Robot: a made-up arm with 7 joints. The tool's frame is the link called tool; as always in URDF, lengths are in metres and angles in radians.
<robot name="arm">
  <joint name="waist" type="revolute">
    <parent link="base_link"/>
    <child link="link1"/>
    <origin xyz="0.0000 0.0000 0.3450"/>
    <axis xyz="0 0 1"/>
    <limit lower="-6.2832" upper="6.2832"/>
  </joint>
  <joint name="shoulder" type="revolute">
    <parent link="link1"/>
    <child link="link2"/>
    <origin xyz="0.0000 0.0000 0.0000" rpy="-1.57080 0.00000 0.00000"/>
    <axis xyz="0 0 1"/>
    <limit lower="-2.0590" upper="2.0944"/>
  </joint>
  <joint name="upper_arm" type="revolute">
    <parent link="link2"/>
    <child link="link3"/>
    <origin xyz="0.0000 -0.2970 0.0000" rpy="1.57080 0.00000 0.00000"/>
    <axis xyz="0 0 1"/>
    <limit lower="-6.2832" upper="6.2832"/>
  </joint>
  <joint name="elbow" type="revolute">
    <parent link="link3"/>
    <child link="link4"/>
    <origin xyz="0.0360 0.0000 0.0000" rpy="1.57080 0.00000 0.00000"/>
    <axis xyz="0 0 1"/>
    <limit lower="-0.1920" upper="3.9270"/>
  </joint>
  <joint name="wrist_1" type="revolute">
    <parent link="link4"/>
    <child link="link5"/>
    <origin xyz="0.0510 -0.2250 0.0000" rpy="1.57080 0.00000 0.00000"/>
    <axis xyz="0 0 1"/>
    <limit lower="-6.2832" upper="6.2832"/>
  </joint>
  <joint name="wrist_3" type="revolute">
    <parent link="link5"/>
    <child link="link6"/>
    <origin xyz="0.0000 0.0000 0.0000" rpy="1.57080 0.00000 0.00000"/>
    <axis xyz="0 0 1"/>
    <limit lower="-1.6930" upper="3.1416"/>
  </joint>
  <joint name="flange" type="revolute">
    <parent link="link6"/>
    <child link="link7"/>
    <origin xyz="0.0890 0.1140 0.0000" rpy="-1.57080 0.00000 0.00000"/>
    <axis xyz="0 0 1"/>
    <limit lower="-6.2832" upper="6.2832"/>
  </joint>
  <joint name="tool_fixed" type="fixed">
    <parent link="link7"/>
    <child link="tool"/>
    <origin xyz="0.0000 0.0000 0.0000"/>
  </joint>
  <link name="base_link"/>
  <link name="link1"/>
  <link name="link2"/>
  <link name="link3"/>
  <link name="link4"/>
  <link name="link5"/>
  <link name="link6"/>
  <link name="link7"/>
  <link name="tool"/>
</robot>
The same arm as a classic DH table. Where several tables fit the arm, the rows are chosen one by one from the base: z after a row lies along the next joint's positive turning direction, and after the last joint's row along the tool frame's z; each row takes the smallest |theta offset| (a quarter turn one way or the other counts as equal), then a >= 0, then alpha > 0; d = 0 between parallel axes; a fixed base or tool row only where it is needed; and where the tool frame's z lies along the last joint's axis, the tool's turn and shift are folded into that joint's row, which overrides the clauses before.
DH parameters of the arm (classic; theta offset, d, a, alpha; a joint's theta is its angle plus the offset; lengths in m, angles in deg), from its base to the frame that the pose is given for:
waist: 0 0.345 0 -90
shoulder: 0 0 0 90
upper_arm: 0 0.297 0.036 90
elbow: 0 0 0.051 90
wrist_1: 0 0.225 0 90
wrist_3: 0 0 0.089 -90
flange: 0 0.114 0 0
Joint limits (deg, base to tool): -360..360 -117.97..120 -360..360 -11..225 -360..360 -97..180 -360..360

